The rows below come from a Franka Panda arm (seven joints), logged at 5 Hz.
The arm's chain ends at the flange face. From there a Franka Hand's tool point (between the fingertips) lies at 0.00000 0.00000 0.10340 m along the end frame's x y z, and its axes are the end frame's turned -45 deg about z.
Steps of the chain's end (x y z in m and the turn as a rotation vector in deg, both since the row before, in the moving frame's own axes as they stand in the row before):
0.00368, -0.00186, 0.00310, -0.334, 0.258, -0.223
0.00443, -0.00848, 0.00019, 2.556, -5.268, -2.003
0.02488, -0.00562, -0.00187, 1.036, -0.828, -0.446
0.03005, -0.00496, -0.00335, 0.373, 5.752, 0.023
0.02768, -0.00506, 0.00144, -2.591, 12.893, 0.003
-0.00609, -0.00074, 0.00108, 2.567, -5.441, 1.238
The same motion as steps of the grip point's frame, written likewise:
0.00382, 0.00204, 0.00310, -0.419, -0.054, -0.223
0.00550, -0.01277, -0.00035, 5.532, -1.918, -2.003
0.02182, 0.01124, -0.00190, 1.318, 0.147, -0.446
0.03256, 0.02460, -0.00387, -3.804, 4.331, 0.023
0.03618, 0.03558, -0.00127, -10.949, 7.285, 0.003
-0.00733, -0.01507, 0.00051, 5.663, -2.032, 1.238

